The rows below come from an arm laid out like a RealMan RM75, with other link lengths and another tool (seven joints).
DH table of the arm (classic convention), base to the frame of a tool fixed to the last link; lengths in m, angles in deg. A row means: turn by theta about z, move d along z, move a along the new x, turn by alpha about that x. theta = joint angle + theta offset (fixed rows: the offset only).
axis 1: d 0.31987, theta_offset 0, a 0, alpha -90
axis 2: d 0, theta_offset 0, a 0, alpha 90
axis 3: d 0.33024, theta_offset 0, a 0, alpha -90
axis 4: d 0, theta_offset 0, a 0, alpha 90
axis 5: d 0.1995, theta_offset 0, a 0, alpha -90
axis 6: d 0, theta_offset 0, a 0, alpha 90
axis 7: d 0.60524, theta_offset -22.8, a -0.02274, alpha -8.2
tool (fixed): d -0.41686, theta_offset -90, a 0, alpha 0
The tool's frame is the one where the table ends.
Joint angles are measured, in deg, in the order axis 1, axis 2, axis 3, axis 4, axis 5, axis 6, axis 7. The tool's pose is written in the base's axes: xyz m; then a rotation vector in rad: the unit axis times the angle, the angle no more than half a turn. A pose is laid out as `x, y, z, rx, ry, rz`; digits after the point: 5 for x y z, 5 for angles.
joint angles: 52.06 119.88 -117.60 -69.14 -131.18 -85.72 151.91
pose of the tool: 0.13514, 0.37504, -0.13931, 1.60016, 1.92142, 0.25566
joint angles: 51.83 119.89 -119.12 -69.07 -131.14 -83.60 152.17
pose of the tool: 0.13468, 0.37420, -0.14379, 1.59684, 1.94260, 0.26069
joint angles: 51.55 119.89 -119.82 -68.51 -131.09 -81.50 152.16
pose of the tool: 0.13519, 0.37613, -0.14677, 1.60901, 1.95905, 0.26379
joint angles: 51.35 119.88 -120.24 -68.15 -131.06 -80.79 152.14
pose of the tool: 0.13741, 0.37616, -0.14808, 1.61262, 1.95931, 0.26549
